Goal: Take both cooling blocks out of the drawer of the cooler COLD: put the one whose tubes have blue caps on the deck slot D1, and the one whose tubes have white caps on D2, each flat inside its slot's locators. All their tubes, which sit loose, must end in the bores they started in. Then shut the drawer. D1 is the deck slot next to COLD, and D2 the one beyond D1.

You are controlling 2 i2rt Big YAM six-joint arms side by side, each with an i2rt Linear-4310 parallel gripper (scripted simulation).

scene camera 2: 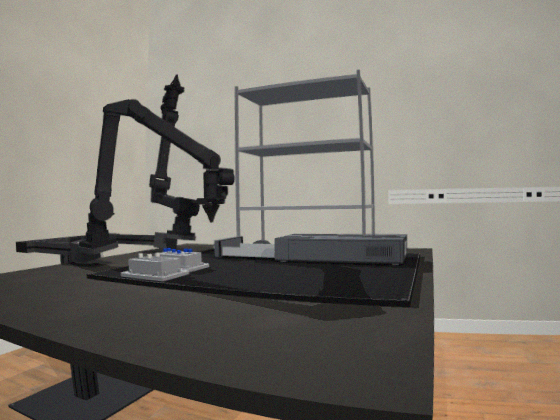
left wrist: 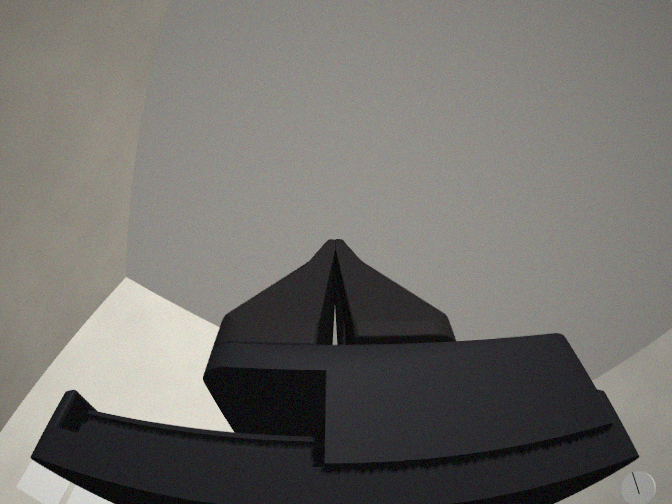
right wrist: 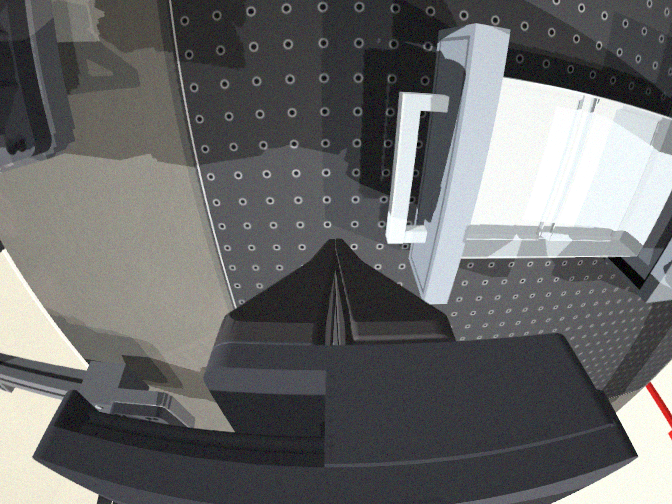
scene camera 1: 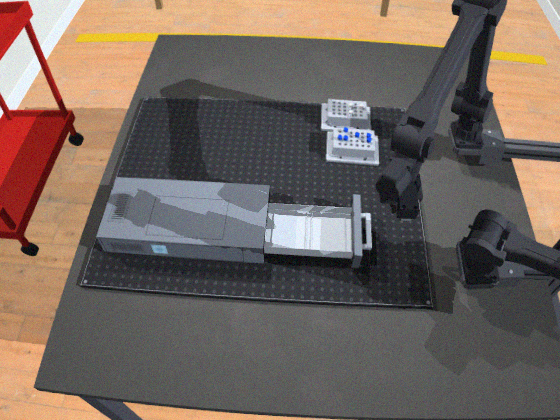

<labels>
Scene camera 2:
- cooler COLD: 341,248
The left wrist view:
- my left gripper: 334,251
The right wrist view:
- my right gripper: 335,251
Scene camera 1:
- cooler COLD: 214,221
</labels>
